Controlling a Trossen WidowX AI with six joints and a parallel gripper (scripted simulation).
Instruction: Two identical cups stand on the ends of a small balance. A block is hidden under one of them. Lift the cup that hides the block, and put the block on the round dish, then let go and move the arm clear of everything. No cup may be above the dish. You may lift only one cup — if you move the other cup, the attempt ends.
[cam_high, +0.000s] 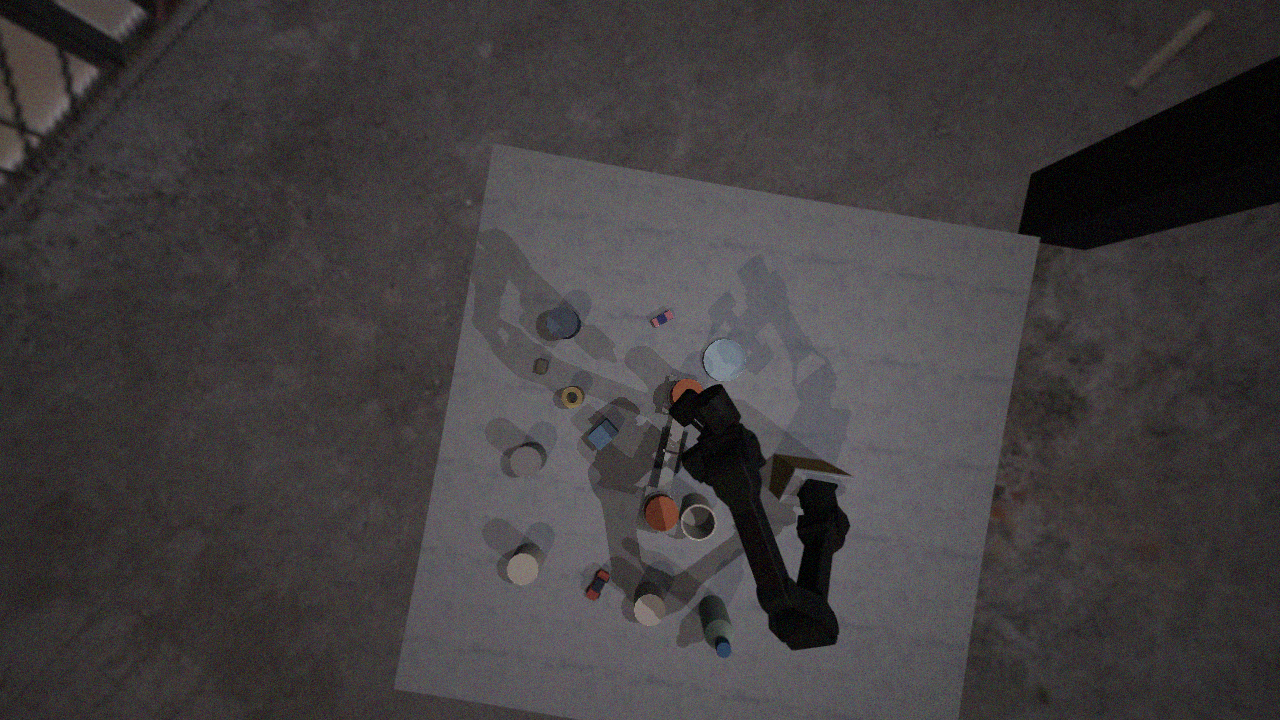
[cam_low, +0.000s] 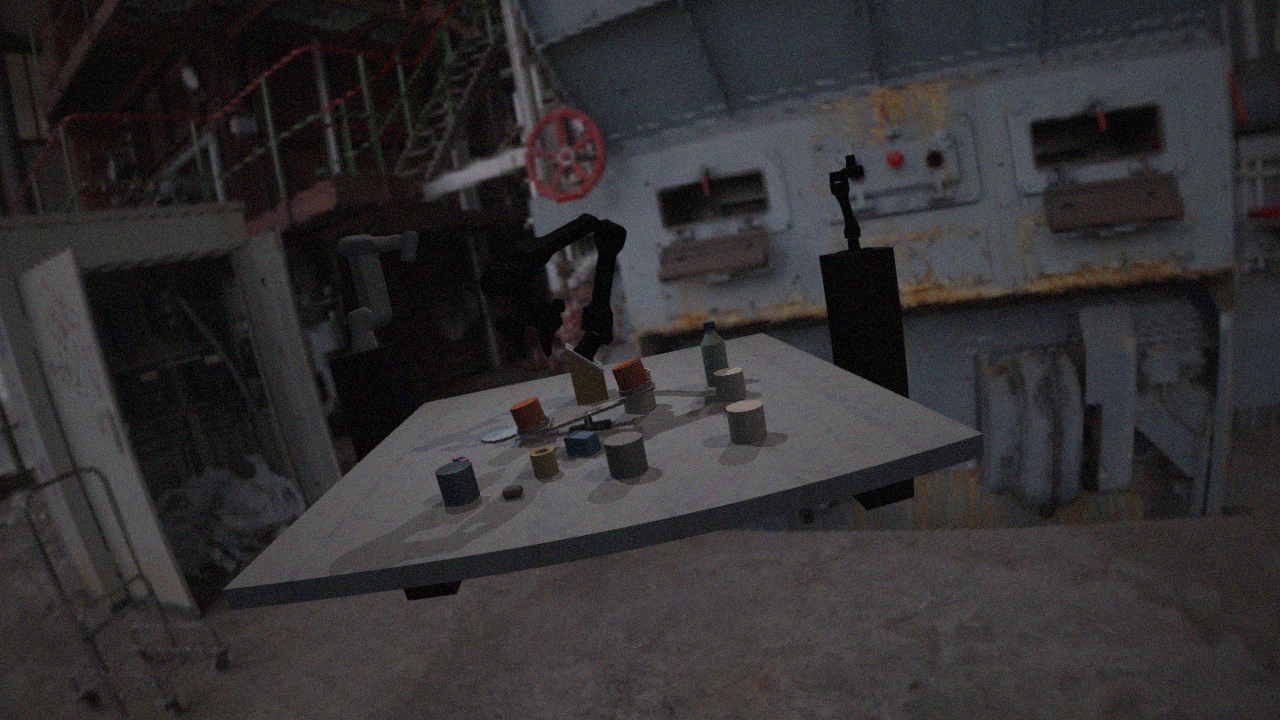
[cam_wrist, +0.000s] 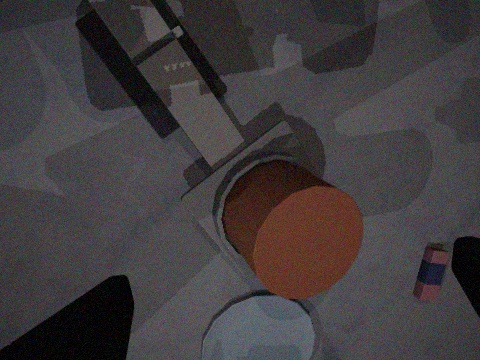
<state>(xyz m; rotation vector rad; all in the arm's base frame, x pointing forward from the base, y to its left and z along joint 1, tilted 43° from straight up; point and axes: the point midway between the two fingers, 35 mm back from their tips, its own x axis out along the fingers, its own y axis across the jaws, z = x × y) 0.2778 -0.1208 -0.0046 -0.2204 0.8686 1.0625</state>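
Now: the grey block 20 mm ahead of my gripper tip, 40 mm to the right of it and 150 mm below it. The rest, counted from my gripper tip: orange cup: 30 mm ahead, 230 mm to the left, 80 mm below; then beam: 30 mm ahead, 90 mm to the left, 150 mm below; then balance: 30 mm ahead, 90 mm to the left, 160 mm below.
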